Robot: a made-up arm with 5 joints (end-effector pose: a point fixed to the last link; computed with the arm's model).
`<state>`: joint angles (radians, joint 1 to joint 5).
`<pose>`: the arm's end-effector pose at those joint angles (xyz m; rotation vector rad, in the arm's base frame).
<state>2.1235 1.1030 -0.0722 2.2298 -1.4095</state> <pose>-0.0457 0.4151 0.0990 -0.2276 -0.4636 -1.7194</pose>
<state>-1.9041 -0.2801 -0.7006 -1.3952 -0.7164</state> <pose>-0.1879 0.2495 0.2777 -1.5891 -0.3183 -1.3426</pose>
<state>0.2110 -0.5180 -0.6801 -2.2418 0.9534</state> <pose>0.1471 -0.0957 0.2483 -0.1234 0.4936 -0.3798</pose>
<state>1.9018 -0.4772 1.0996 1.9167 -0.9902</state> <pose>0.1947 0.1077 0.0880 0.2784 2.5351 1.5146</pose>
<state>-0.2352 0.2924 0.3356 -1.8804 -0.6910</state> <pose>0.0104 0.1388 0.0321 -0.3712 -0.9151 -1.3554</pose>
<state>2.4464 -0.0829 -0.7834 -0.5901 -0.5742</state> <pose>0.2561 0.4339 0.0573 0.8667 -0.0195 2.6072</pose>
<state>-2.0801 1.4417 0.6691 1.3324 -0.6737</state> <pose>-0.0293 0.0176 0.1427 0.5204 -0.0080 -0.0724</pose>
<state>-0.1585 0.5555 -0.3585 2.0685 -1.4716</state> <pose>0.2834 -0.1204 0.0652 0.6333 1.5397 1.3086</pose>
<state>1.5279 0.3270 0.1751 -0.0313 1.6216</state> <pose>0.2354 0.2253 0.0384 1.6690 -2.1655 -1.2607</pose>
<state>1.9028 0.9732 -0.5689 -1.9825 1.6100</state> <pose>0.0948 0.3306 -0.0063 0.8265 2.0259 2.0034</pose>
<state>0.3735 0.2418 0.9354 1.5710 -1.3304</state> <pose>0.0465 0.0198 0.1299 1.3881 1.3148 0.3679</pose>
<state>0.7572 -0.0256 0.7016 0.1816 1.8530</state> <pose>0.1689 0.0611 0.1008 0.4323 -2.5681 -0.1817</pose>
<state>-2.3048 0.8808 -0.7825 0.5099 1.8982</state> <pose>-0.1006 0.0127 0.3803 -0.8244 -2.4206 1.6123</pose>
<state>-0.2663 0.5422 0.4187 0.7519 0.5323</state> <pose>0.1344 -0.0424 0.1524 0.4227 2.2030 0.5304</pose>
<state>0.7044 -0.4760 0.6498 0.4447 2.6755</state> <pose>0.1146 0.0143 0.1097 0.3744 -1.5698 0.2523</pose>
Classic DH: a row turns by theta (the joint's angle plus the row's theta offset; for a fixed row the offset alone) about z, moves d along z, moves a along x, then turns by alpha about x. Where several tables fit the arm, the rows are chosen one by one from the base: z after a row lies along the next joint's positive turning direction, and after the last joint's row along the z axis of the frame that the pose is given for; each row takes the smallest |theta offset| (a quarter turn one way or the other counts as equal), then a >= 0, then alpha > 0; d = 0 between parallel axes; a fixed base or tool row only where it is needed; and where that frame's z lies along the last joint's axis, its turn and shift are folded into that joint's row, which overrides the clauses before.
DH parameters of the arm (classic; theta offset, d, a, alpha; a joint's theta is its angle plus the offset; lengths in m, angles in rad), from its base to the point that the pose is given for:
base (fixed): -1.2091 -0.0386 -0.1059 -0.5839
joint 1: -0.8911 0.2812 -0.0022 -1.084
joint 2: 0.4448 0.1579 -0.0147 -1.6549
joint 3: 1.5472 -0.0002 0.0849 -1.91
joint 4: 0.9262 -0.1675 0.0408 0.6895
joint 5: 0.619 -0.0707 0.093 -1.7305
tool (fixed): 3.0765 0.0086 0 0

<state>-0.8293 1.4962 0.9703 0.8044 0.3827</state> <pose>0.1068 0.0594 0.1104 1.0774 1.1974 0.9550</pose>
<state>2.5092 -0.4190 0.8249 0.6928 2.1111</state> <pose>0.1068 0.2201 0.0737 2.1614 -0.8269 -0.0478</pose>
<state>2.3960 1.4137 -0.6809 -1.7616 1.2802</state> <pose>-0.0778 0.3422 0.1072 -1.0111 -1.5592 -1.9686</pose>
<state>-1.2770 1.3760 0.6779 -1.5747 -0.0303</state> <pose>0.1300 0.2597 0.1050 1.0703 -0.8010 -1.7576</pose>
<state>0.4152 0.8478 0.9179 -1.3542 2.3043</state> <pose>0.0455 0.1065 0.1360 -1.3404 -2.4812 -0.1912</pose>
